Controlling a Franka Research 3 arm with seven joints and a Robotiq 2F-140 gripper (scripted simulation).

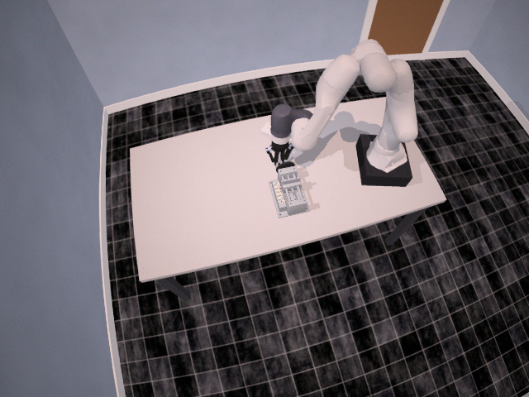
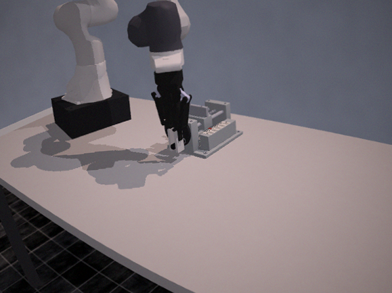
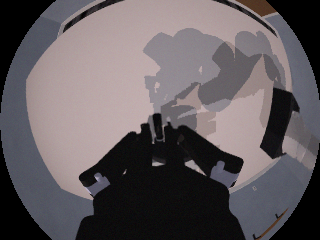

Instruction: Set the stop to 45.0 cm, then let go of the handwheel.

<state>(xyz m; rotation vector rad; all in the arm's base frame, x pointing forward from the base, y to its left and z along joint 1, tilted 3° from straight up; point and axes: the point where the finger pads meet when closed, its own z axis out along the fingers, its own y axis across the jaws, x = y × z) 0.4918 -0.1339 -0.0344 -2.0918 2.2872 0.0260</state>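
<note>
The black handwheel is 20 mm to the left of my hand and 10 mm below it. Round my hand: grey stop fixture: 130 mm to the left, 20 mm above.
</note>
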